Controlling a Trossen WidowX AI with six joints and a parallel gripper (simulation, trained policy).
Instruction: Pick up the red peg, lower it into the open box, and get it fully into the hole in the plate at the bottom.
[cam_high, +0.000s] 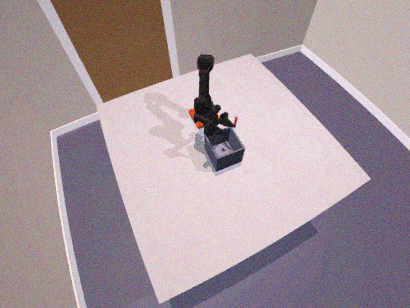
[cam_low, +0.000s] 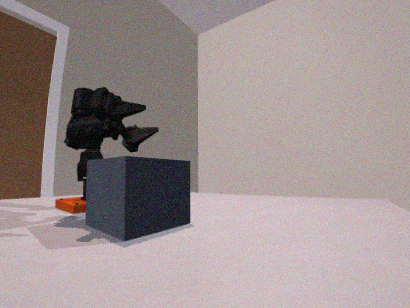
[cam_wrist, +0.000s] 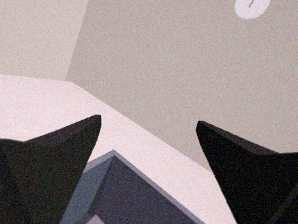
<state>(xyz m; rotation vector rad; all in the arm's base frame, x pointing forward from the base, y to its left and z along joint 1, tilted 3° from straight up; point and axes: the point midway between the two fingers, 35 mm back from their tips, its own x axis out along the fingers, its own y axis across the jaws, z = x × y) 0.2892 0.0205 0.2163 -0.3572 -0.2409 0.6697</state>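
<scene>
Now: gripper tip 190 mm past the red peg, 110 mm to the right of it and 200 mm above it.
</scene>
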